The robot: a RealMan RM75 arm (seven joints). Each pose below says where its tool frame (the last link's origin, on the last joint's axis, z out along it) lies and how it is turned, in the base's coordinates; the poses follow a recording.
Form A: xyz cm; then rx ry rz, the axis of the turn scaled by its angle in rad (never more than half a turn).
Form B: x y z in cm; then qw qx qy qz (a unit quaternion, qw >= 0). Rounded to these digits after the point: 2 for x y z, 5 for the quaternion.
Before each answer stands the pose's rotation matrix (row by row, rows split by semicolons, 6 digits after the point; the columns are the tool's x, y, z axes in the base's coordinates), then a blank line. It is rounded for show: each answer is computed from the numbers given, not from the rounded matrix.
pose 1, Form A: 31.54 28.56 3.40 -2.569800 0.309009 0.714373
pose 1, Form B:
0.840549 -0.326286 -0.432453; -0.091726 -0.872466 0.479989; -0.533914 -0.363787 -0.763279

31.54 28.56 3.40 0.22628 -0.93224 0.11210 0.25915
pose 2, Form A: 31.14 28.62 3.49 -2.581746 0.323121 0.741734
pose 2, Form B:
0.829521 -0.333055 -0.448296; -0.101474 -0.879237 0.465451; -0.549179 -0.340611 -0.763142

31.14 28.62 3.49 0.21630 -0.93165 0.11660 0.26766
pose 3, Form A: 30.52 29.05 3.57 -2.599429 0.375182 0.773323
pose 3, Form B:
0.810804 -0.360720 -0.460953; -0.138786 -0.883550 0.447301; -0.568626 -0.298700 -0.766448

30.52 29.05 3.57 0.20050 -0.93016 0.13425 0.27672
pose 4, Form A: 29.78 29.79 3.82 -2.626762 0.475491 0.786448
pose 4, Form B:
0.788826 -0.411499 -0.456533; -0.213078 -0.879823 0.424864; -0.576499 -0.237867 -0.781709

29.78 29.79 3.82 0.17839 -0.92876 0.16812 0.27807
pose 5, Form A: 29.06 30.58 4.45 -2.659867 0.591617 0.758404
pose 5, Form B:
0.774330 -0.466437 -0.427610; -0.301234 -0.865993 0.399141; -0.556481 -0.180256 -0.811071

29.06 30.58 4.45 0.15594 -0.92890 0.20661 0.26485
